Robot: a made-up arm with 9 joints. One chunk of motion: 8 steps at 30 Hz.
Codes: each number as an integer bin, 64 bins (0 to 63) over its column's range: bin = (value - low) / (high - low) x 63, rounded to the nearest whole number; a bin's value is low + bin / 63 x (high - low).
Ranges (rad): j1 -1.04..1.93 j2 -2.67..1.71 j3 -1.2..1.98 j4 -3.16..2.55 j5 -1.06..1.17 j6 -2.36..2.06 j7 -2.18..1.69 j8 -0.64..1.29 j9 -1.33..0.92
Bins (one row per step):
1: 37 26 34 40 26 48 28 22 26
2: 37 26 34 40 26 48 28 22 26
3: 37 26 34 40 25 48 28 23 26
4: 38 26 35 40 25 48 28 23 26
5: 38 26 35 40 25 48 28 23 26
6: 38 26 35 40 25 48 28 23 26
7: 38 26 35 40 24 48 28 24 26
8: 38 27 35 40 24 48 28 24 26
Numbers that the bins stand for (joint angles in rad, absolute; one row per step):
1: 0.7043 -0.8624 0.5162 0.4654 -0.1397 1.0076 -0.4600 0.0340 -0.4014
2: 0.7043 -0.8624 0.5162 0.4654 -0.1397 1.0076 -0.4600 0.0340 -0.4014
3: 0.7043 -0.8624 0.5162 0.4654 -0.1751 1.0076 -0.4600 0.0646 -0.4014
4: 0.7514 -0.8624 0.5667 0.4654 -0.1751 1.0076 -0.4600 0.0646 -0.4014
5: 0.7514 -0.8624 0.5667 0.4654 -0.1751 1.0076 -0.4600 0.0646 -0.4014
6: 0.7514 -0.8624 0.5667 0.4654 -0.1751 1.0076 -0.4600 0.0646 -0.4014
7: 0.7514 -0.8624 0.5667 0.4654 -0.2105 1.0076 -0.4600 0.0952 -0.4014
8: 0.7514 -0.7929 0.5667 0.4654 -0.2105 1.0076 -0.4600 0.0952 -0.4014

